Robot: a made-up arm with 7 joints.
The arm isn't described. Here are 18 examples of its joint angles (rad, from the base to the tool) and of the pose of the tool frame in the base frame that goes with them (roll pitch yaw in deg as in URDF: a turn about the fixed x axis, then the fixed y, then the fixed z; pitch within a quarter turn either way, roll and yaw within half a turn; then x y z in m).
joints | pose
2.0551 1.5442 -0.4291 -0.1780 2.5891 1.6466 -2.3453 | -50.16 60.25 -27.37 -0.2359 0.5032 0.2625
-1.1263 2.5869 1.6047 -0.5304 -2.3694 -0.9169 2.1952 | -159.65 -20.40 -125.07 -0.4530 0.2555 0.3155
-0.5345 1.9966 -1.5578 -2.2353 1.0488 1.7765 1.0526 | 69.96 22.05 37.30 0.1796 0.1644 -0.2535
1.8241 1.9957 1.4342 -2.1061 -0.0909 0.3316 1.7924 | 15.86 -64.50 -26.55 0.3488 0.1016 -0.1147
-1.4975 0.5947 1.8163 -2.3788 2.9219 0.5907 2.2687 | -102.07 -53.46 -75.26 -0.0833 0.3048 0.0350
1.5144 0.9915 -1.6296 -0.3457 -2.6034 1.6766 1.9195 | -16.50 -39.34 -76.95 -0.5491 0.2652 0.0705
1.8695 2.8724 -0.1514 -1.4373 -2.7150 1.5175 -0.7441 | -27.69 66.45 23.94 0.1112 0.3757 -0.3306
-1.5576 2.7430 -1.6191 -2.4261 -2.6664 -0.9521 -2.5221 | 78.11 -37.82 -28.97 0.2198 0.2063 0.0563
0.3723 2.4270 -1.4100 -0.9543 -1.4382 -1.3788 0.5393 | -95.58 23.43 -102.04 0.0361 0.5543 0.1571
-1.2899 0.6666 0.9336 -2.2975 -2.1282 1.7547 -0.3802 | 6.80 -37.98 139.58 -0.0060 0.1758 0.2875
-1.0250 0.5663 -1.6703 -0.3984 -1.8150 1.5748 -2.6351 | 166.72 -47.46 146.07 0.5169 0.1152 -0.3083
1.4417 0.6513 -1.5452 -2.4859 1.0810 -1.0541 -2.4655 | 34.34 -33.33 -43.94 -0.0538 -0.2648 -0.1118
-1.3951 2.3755 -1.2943 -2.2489 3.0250 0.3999 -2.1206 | 73.60 -26.63 -115.58 0.2952 0.1539 0.1024
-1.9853 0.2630 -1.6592 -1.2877 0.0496 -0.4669 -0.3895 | 55.18 31.83 145.46 0.3345 -0.4171 -0.0335
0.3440 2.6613 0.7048 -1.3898 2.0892 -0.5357 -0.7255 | 127.73 -10.55 -138.45 0.4188 -0.0188 0.3081
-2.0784 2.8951 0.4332 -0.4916 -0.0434 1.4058 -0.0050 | -55.31 -10.32 168.76 -0.5308 0.2995 -0.0247
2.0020 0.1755 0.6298 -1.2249 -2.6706 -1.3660 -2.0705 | 87.66 -43.03 128.02 -0.5194 0.1610 -0.0310
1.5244 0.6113 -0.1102 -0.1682 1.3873 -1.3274 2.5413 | -91.71 -27.10 177.70 -0.5905 0.1694 -0.0146
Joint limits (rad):
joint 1: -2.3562..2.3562
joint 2: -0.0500..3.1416
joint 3: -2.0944..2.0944
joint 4: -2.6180..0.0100
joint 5: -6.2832..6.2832
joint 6: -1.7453..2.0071
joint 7: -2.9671..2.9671
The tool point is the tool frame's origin. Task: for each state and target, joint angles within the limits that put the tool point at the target. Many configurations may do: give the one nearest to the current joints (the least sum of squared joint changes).
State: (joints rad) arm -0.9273 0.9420 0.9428 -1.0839 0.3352 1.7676 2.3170
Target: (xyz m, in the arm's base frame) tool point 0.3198 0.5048 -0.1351
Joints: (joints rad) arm -0.6578 0.9442 1.0129 -0.4042 0.3352 1.7676 2.3170
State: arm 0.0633 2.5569 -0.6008 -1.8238 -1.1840 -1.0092 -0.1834
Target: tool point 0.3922 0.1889 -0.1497
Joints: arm -0.2854 1.5781 -0.6602 -1.7291 -1.1840 -1.0092 -0.1834
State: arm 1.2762 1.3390 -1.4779 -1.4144 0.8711 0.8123 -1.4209
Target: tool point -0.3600 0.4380 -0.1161
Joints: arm 1.0993 1.5905 -1.3466 -0.9399 0.8711 0.8123 -1.4209
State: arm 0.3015 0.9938 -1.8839 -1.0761 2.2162 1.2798 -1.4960
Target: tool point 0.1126 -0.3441 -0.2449
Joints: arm -0.0864 0.2064 -1.3111 -1.8455 2.2162 1.2798 -1.4960
